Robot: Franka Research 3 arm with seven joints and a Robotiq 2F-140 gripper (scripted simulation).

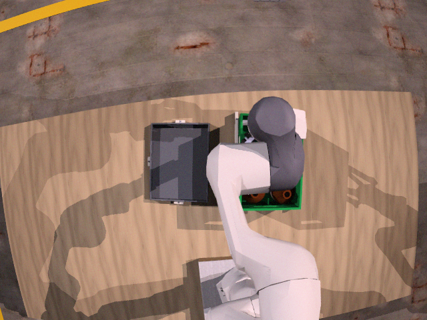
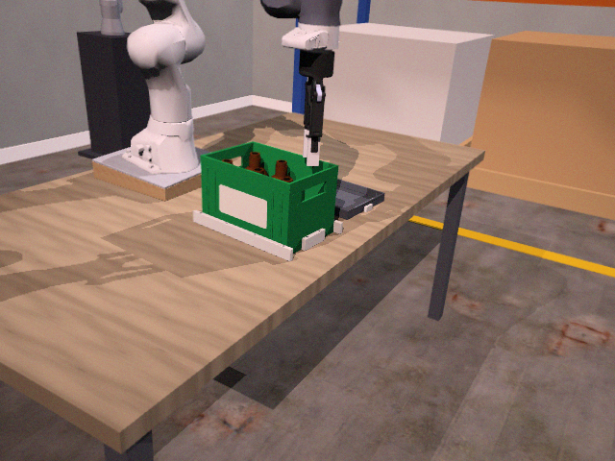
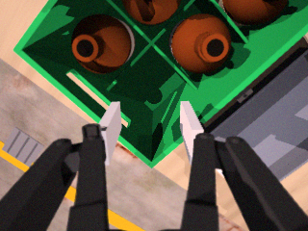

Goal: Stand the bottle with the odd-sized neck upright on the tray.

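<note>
My hand is 130 mm above the brown bottle, 90 mm to the left of it and 10 mm past it. The rest, counted from my hand: dark grey tray 250 mm to the left, 200 mm below, 60 mm behind; green crate 130 mm below, 90 mm behind, 30 mm to the right.
</note>
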